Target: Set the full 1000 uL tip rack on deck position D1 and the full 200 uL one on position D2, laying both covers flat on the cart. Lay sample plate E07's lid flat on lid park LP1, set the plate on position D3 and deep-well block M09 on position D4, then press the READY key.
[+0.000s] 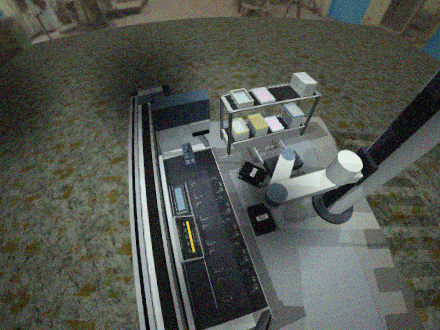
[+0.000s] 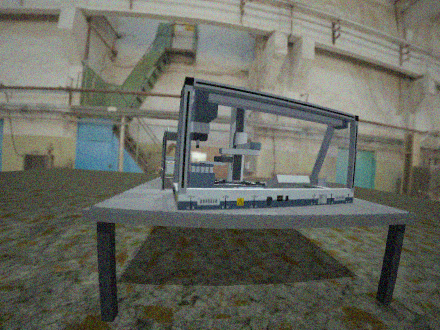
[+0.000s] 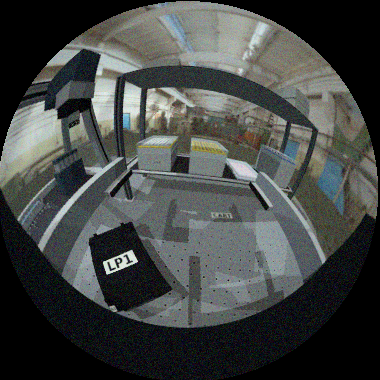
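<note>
My gripper [image 1: 270, 151] [image 3: 193, 168] is open and empty, above the cart between lid park LP1 [image 1: 246, 172] [image 3: 135, 282] and the shelf rack. LP1 is a bare black pad. On the lower shelf stand a yellow-rimmed box with a whitish top [image 1: 240, 131] [image 3: 157, 156], a yellow-topped box [image 1: 258, 126] [image 3: 208, 161], a pinkish plate [image 1: 274, 124] [image 3: 242, 170] and a tall blue-rimmed box [image 1: 293, 116] [image 3: 275, 167]. The upper shelf bears a pale tray-like box [image 1: 242, 99], a pinkish plate [image 1: 263, 95] and a white box [image 1: 304, 84]. Their labels are unreadable. The dark deck [image 1: 212, 240] carries position marks.
The shelf rack [image 1: 229, 135] [image 3: 119, 115] has upright posts close ahead of the fingers. A second black pad [image 1: 262, 226] lies near the deck edge. A small display [image 1: 179, 199], a yellow-barred panel [image 1: 190, 237] and a blue tube holder [image 1: 188, 154] [image 3: 70, 172] are at the deck.
</note>
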